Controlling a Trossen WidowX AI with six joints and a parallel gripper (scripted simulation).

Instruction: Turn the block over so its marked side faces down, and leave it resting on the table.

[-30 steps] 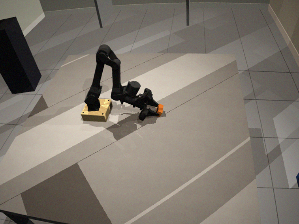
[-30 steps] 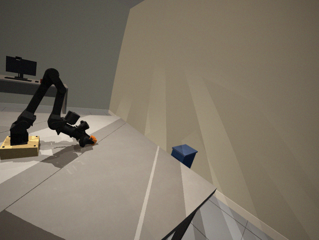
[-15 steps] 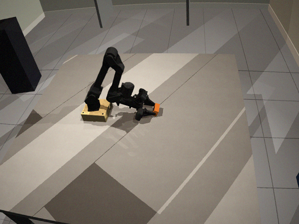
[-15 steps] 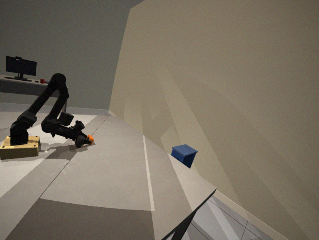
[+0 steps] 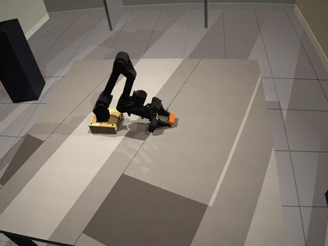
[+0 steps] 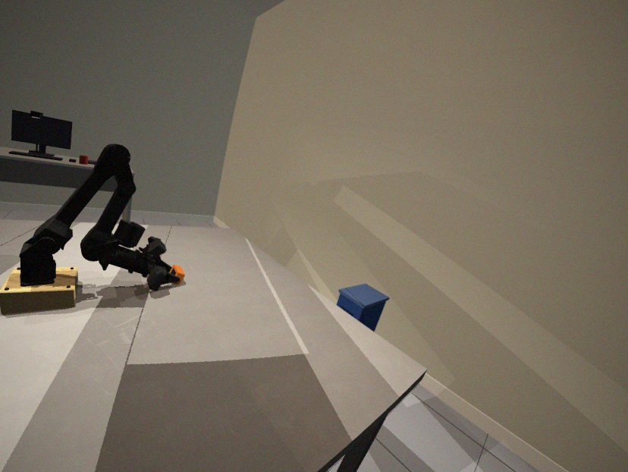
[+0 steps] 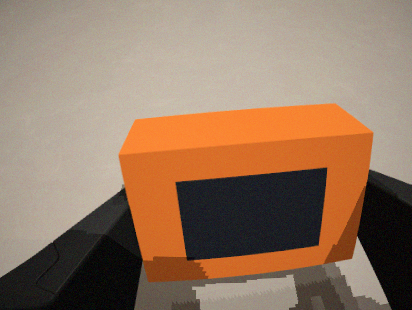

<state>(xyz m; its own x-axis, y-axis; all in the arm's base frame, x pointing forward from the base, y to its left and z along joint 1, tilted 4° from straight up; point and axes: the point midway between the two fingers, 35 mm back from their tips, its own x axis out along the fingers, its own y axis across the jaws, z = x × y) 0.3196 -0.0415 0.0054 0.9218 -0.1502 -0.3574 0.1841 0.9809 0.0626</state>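
My gripper tip is now 10 mm past the orange block.
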